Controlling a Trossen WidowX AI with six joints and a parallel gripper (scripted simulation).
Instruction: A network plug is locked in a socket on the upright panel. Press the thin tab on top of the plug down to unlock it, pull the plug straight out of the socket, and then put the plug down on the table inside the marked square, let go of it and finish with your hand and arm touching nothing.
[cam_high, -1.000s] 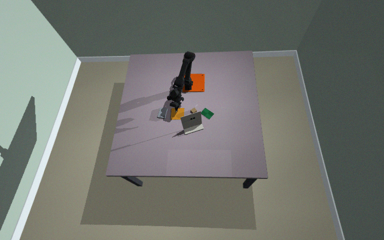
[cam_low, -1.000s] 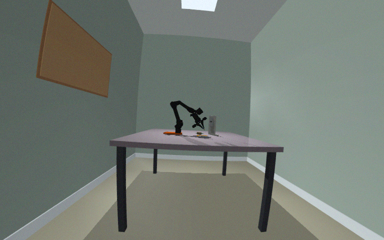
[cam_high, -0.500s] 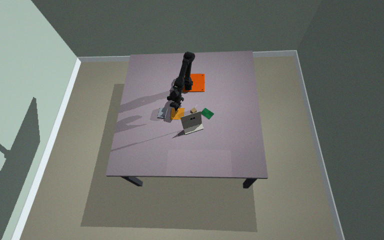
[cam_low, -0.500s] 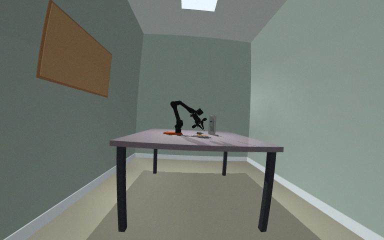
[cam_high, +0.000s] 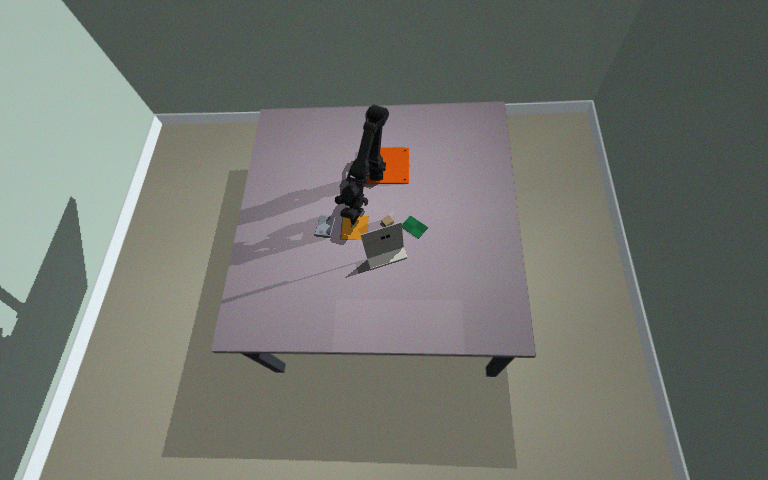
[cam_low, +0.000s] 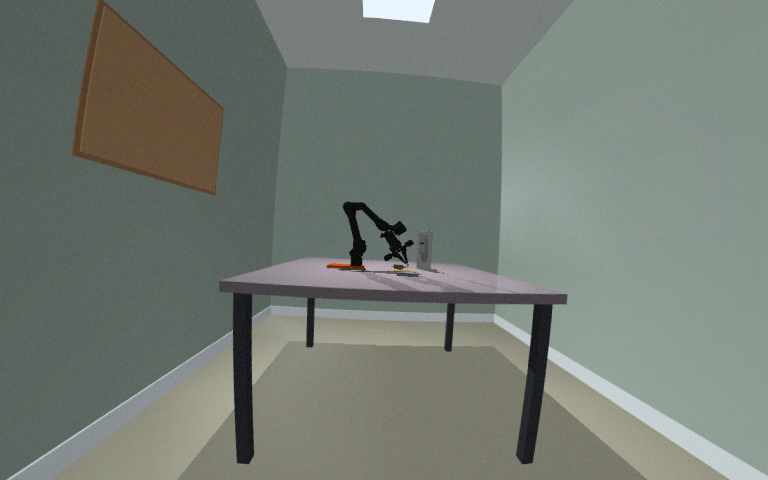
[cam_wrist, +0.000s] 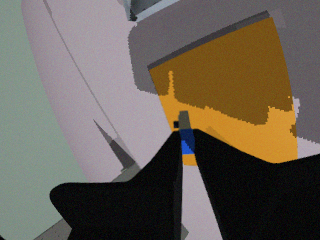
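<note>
My gripper tip is 1 cm past the orange marked square and 5 cm above it. The rest, counted from my gripper tip: blue network plug (right at my gripper tip); grey plate (2 cm behind, 14 cm to the right, 4 cm below); small tan block (3 cm behind, 15 cm to the left, 4 cm below).
</note>
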